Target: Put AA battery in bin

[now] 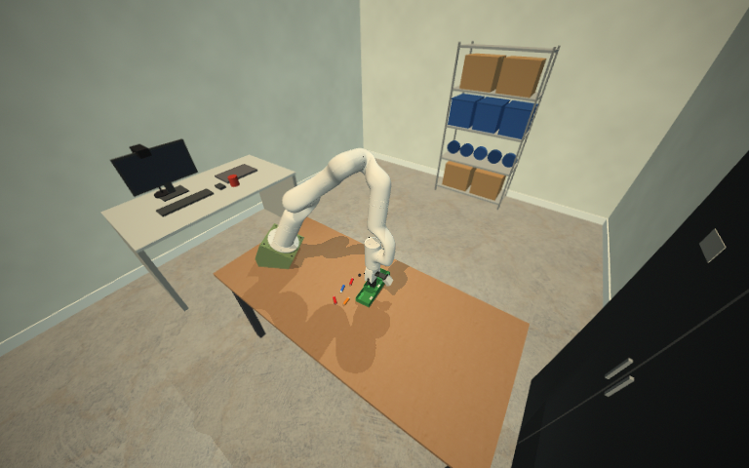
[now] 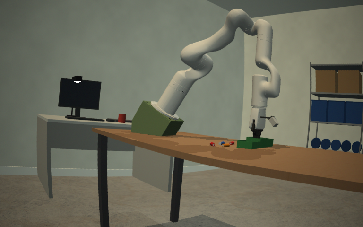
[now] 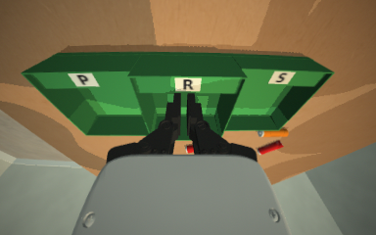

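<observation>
My hand is 1 cm short of the bin row and 1 cm above it. Also, from my hand: black round thing 12 cm behind, 3 cm below, 1 cm to the left; then blue AA battery 13 cm to the right, 12 cm behind, 3 cm below; then orange AA battery 17 cm to the right, 4 cm behind, 3 cm below.
</observation>
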